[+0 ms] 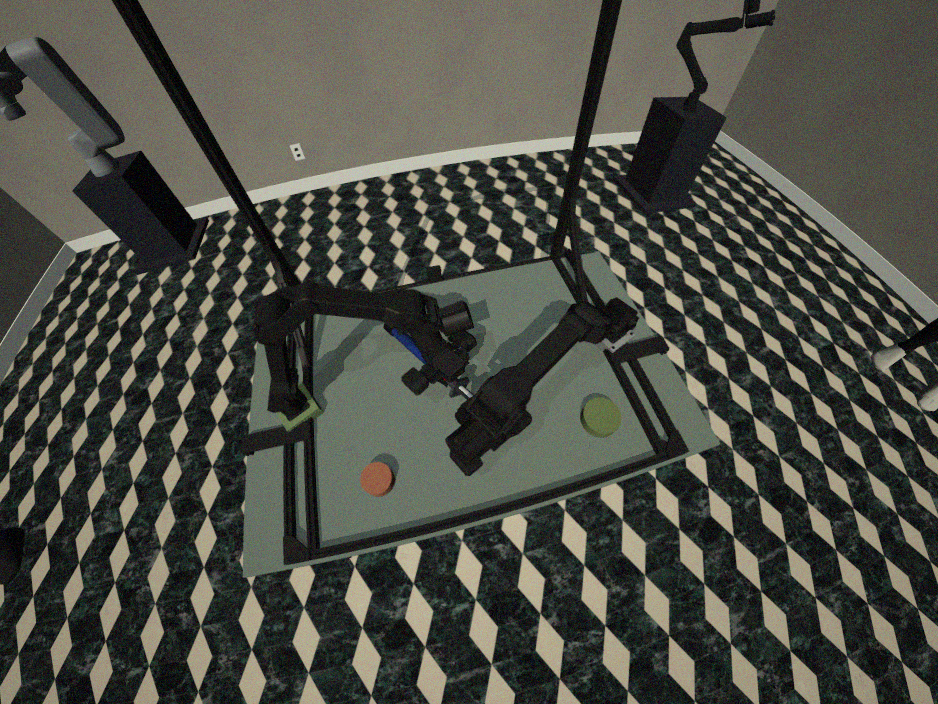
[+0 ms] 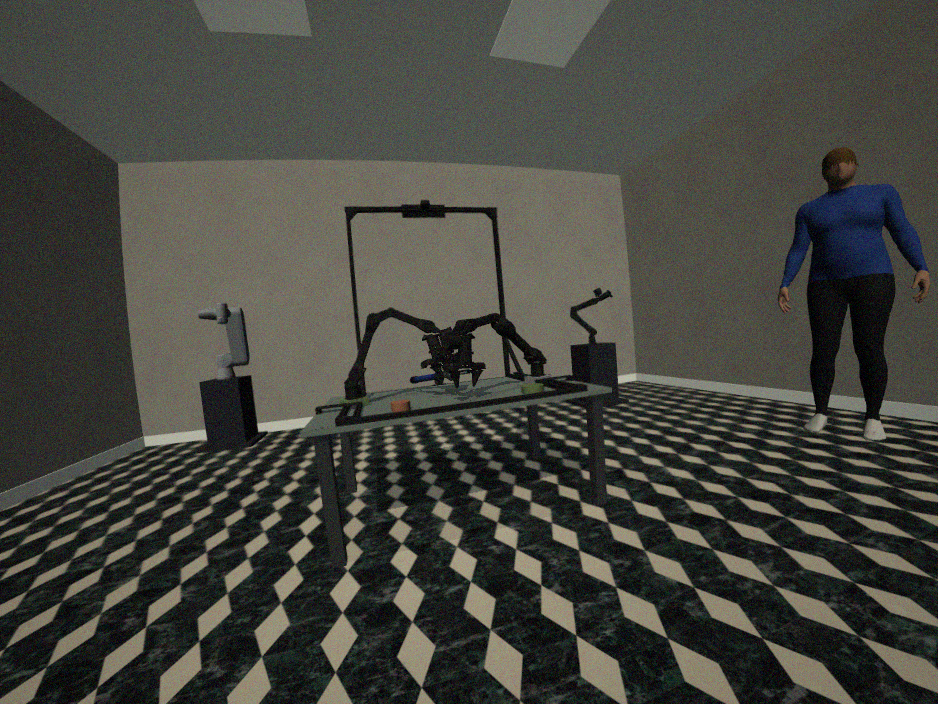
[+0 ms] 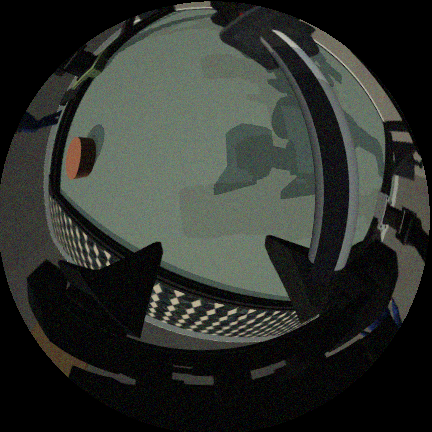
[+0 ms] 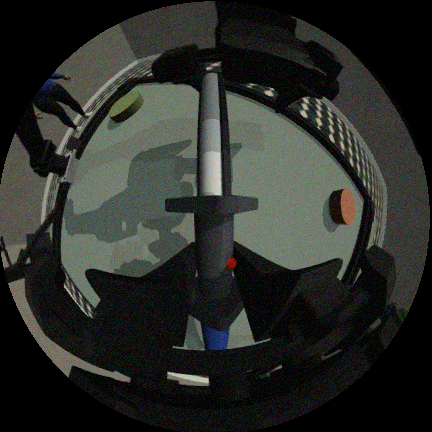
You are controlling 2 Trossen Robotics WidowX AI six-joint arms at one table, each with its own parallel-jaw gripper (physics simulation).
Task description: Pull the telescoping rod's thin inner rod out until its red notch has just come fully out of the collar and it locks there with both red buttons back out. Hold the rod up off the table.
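The telescoping rod is held level above the table (image 1: 529, 289). Its blue outer tube (image 1: 406, 342) (image 2: 422, 377) (image 4: 215, 337) ends in a dark grey collar (image 4: 211, 241) with a cross flange. One red button (image 4: 231, 263) shows on the collar. The thin silver inner rod (image 4: 210, 160) (image 3: 348, 160) (image 1: 464, 390) sticks out past the flange; I see no red notch on it. My right gripper (image 1: 444, 366) (image 4: 212, 246) is shut on the collar. My left gripper (image 1: 468, 400) (image 3: 213, 244) is open around the inner rod's far end, with the rod running past one finger.
An orange puck (image 1: 377, 478) (image 3: 78, 157) (image 4: 342, 206) and a green puck (image 1: 601, 416) (image 4: 125, 105) lie on the table. Black rails (image 1: 648, 405) edge the table and gantry posts (image 1: 578, 161) rise behind. A person (image 2: 804, 280) stands far off.
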